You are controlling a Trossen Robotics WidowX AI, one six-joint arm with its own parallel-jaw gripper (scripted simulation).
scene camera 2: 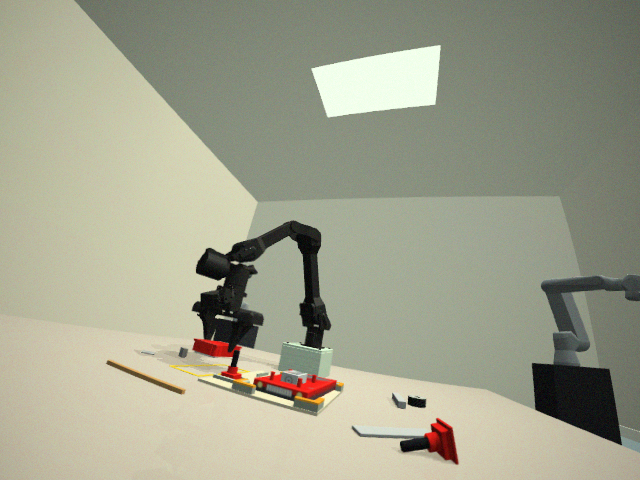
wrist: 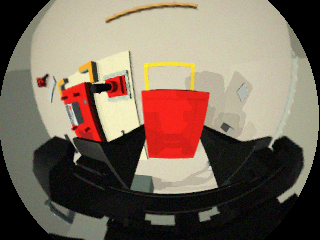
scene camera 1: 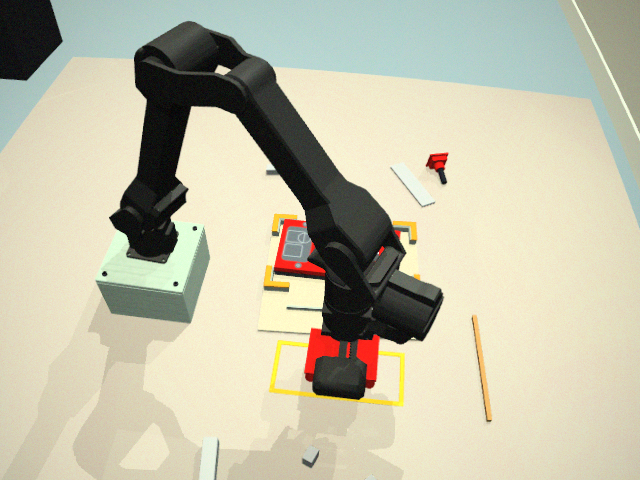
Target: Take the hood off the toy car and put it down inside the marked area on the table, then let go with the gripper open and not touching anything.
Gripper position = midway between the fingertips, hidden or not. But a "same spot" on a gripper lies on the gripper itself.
my gripper: scene camera 2 217,348; wrist; scene camera 1
same spot on my gripper: (scene camera 1: 353,351) = (wrist: 256,187)
